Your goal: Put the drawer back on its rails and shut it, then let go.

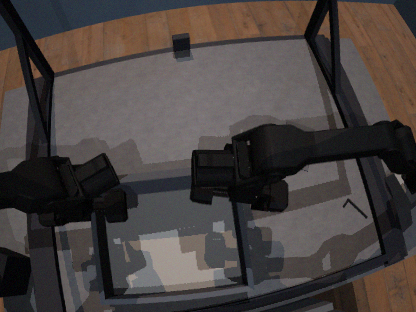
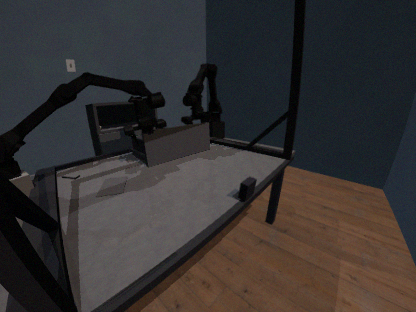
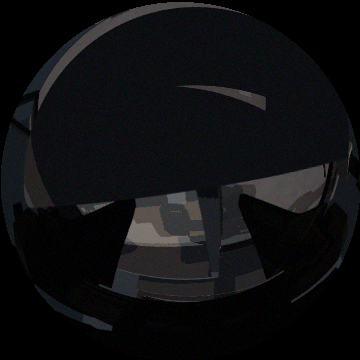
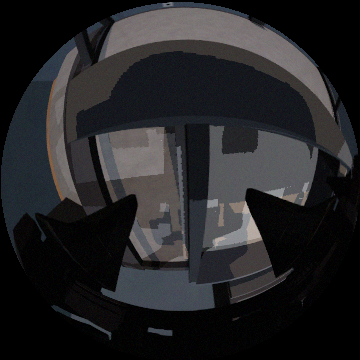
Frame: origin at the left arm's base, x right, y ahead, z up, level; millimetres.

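Where they show: left gripper, fingertip midpoint: (image 1: pixel 231 205) (image 3: pixel 188 200) (image 4: pixel 328 182); right gripper, fingertip midpoint: (image 1: pixel 93 216) (image 3: pixel 52 209) (image 4: pixel 192 197); left arm's base at its link origin: (image 1: pixel 412 179) (image 2: pixel 8 177); right arm's base at its link origin: (image 2: pixel 215 121).
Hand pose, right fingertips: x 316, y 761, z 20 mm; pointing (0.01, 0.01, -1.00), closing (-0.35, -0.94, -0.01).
Each offset is from my right fingertips to the top centre of the thing. "*": to the spot under its first point.
The grey open-topped drawer (image 1: pixel 241 247) (image 2: pixel 176 142) stands on the table in front of the dark cabinet (image 2: pixel 93 124), outside its opening. My left gripper (image 1: pixel 238 201) (image 2: pixel 142 127) (image 3: pixel 188 200) is open and straddles one side wall of the drawer {* dx -141, dy -284, dz +11 mm} (image 3: pixel 210 235) near the front panel. My right gripper (image 1: pixel 95 205) (image 2: pixel 191 119) (image 4: pixel 192 197) is open and straddles the other side wall (image 4: pixel 196 168). Neither pair of fingers is closed on a wall. The cabinet's rails are hidden.
A small black cube {dx +379, dy -403, dz -34 mm} (image 1: pixel 181 41) (image 2: pixel 247 188) sits at the table's far edge. A black frame post (image 1: pixel 333 46) (image 2: pixel 296 77) rises at one corner. A thin black angle piece {dx -291, dy -580, dz -86 mm} (image 1: pixel 350 204) (image 2: pixel 70 177) lies on the table. The right arm's base (image 2: pixel 216 124) stands behind the drawer.
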